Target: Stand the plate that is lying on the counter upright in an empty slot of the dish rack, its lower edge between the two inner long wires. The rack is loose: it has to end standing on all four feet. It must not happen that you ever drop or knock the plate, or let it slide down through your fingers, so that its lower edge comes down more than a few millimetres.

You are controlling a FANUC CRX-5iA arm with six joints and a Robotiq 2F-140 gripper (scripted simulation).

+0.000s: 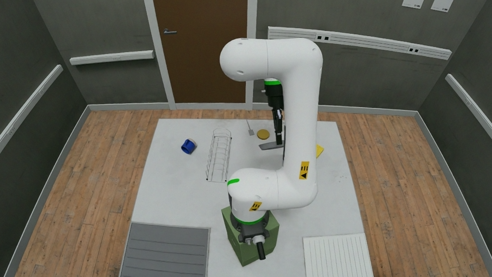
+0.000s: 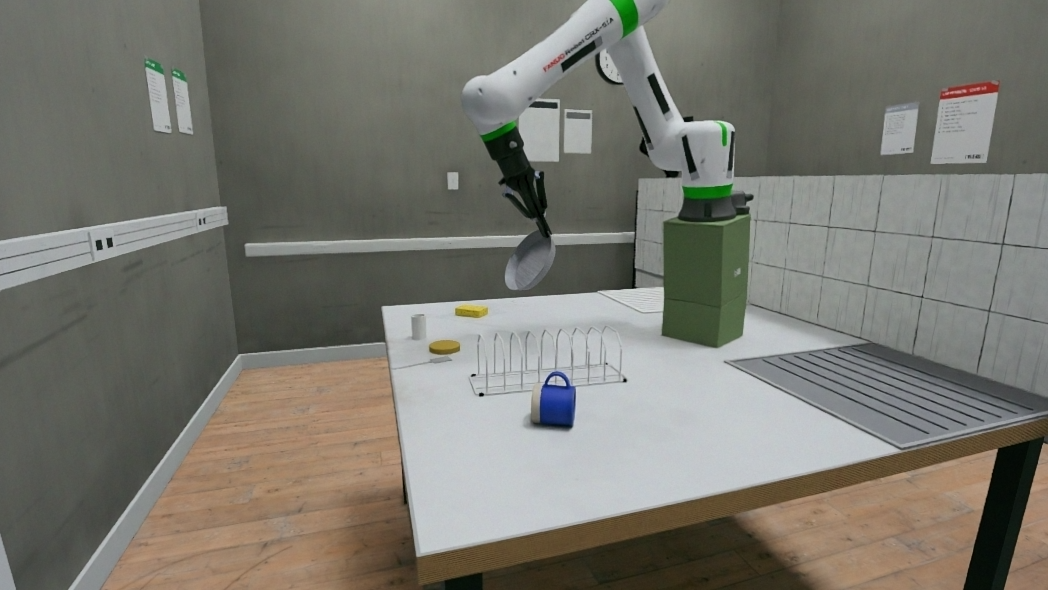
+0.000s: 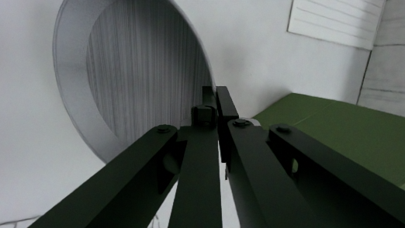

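The grey plate lies 30 mm ahead of my hand, 10 mm to the right of it and 100 mm below it. From my hand the other things lie so: yellow disc: 290 mm ahead, 10 mm to the right, 310 mm below; then white cup: 320 mm ahead, 140 mm to the right, 300 mm below; then white ribbed mat: 680 mm behind, 210 mm to the right, 310 mm below.
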